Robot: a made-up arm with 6 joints.
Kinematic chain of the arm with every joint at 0, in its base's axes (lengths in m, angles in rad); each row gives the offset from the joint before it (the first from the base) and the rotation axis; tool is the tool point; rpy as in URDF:
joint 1: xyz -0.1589 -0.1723 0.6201 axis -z
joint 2: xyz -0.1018 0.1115 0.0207 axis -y
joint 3: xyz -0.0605 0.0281 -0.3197 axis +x
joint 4: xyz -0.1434 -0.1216 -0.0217 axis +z
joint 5: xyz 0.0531 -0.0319 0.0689 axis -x
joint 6: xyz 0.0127 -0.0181 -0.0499 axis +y
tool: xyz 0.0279 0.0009 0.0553 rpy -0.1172 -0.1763 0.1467
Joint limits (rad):
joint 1: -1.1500..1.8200
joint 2: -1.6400..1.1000
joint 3: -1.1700..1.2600
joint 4: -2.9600..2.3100
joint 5: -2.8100..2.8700
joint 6: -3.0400..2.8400
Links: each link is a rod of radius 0.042 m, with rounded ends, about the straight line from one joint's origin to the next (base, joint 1, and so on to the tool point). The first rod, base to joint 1, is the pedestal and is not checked.
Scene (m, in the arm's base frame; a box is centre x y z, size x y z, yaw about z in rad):
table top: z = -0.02
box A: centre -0.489 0.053 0.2 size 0.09 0.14 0.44 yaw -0
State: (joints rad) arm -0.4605 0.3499 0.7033 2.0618 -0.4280 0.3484
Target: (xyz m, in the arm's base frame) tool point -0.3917 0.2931 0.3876
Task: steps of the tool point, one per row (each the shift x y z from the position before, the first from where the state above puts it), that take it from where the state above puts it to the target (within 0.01 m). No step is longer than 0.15 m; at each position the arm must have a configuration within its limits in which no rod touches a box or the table.
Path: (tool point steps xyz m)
1: 0.0283 0.0459 0.0129
2: 0.0367 0.0296 0.0068
3: 0.0363 0.0125 0.0013
4: 0.0280 -0.0008 -0.0027
5: 0.0148 -0.0073 -0.0052
6: 0.0011 -0.0052 -0.0062
7: -0.0464 0.0868 0.0095
8: -0.0238 0.0970 0.0340
9: 0.0049 0.0977 0.0576
10: -0.0123 0.0063 -0.0027
11: -0.0147 0.0118 -0.0043
12: -0.0166 0.0185 -0.0041
13: -0.0175 0.0260 -0.0014
14: -0.0172 0.0335 0.0039

